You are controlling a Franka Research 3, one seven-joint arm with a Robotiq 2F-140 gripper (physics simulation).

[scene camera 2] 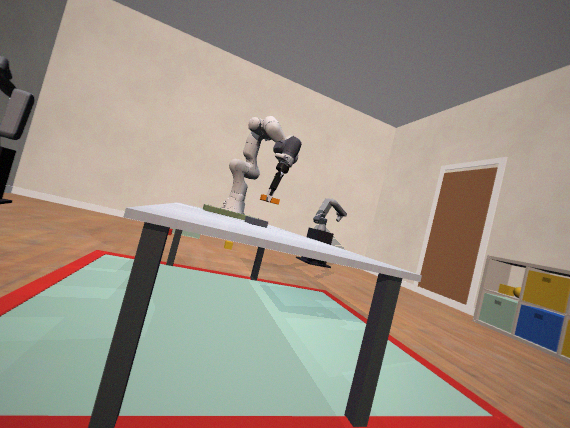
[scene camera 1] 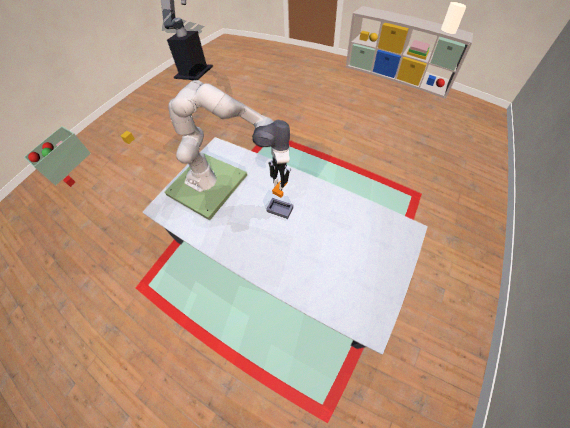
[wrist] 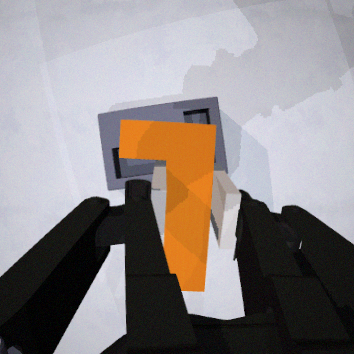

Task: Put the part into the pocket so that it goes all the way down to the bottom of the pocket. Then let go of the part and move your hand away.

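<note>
An orange L-shaped part (scene camera 1: 278,192) (scene camera 2: 274,201) (wrist: 187,150) is held in the air above the table. My gripper (scene camera 1: 279,184) (scene camera 2: 270,196) (wrist: 185,180) is shut on its long arm, with one light pad on each side. A grey block (scene camera 1: 278,215) (scene camera 2: 256,221) (wrist: 150,113) with the pocket lies on the table below. In the wrist view the part covers the block's middle and hides much of the pocket; dark-edged pocket corners show at upper right and lower left. The block looks slightly turned relative to the part. A clear gap separates part and block in scene camera 2.
The white table (scene camera 1: 325,260) (scene camera 2: 320,245) carries the green base plate (scene camera 1: 227,187) (scene camera 2: 220,211) of the arm, left of the grey block in scene camera 1. A shelf unit (scene camera 1: 471,40) and a second robot on a black stand (scene camera 1: 187,55) (scene camera 2: 320,235) stand away from the table.
</note>
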